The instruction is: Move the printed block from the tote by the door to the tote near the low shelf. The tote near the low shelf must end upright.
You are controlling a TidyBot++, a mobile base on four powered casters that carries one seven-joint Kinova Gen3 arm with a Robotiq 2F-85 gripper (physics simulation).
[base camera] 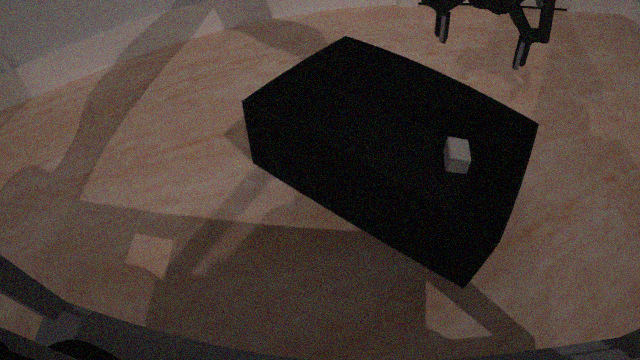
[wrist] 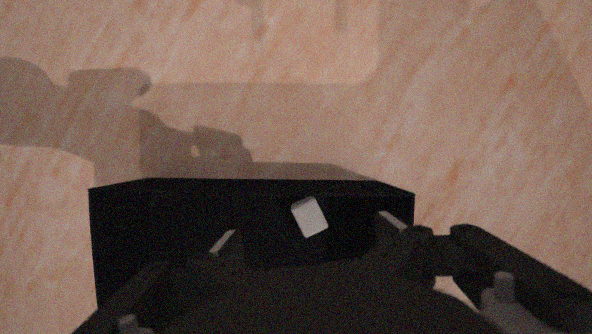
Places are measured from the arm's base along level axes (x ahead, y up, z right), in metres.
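Where they show: gripper, fingertip midpoint: (base camera: pixel 479 53) (wrist: pixel 308 235).
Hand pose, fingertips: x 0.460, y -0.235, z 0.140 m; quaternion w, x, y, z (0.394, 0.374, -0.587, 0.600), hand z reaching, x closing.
After its pixels a point has its place.
A black tote (base camera: pixel 350 135) @(x 0.468, y -0.393, z -0.007 m) (wrist: pixel 165 220) @(x 0.523, y -0.393, z -0.030 m) stands on the floor; its inside is too dark to make out the walls from the bottom. A small light grey block (base camera: pixel 457 155) @(x 0.418, y -0.364, z 0.130 m) (wrist: pixel 310 218) @(x 0.433, y -0.364, z 0.137 m) lies inside it, toward the right end in the base camera view. My gripper (base camera: pixel 480 54) @(x 0.460, y -0.235, z 0.140 m) (wrist: pixel 308 235) @(x 0.460, y -0.235, z 0.140 m) is open and empty. It hangs above the far side of the tote in the base camera view. In the wrist view the block shows between and a little beyond the two fingertips, apart from both. A second tote does not show in either view.
The wood-patterned floor (base camera: pixel 575 240) @(x 0.312, y -0.396, z 0.316 m) (wrist: pixel 475 125) @(x 0.412, y -0.396, z 0.388 m) carries broad shadows of the arm and other things. A pale wall or panel (base camera: pixel 75 30) @(x 0.697, y -0.278, z -0.629 m) stands at the upper left of the base camera view. Dark parts of the base (base camera: pixel 65 320) @(x 0.134, y -0.281, z -0.218 m) show along the bottom edge.
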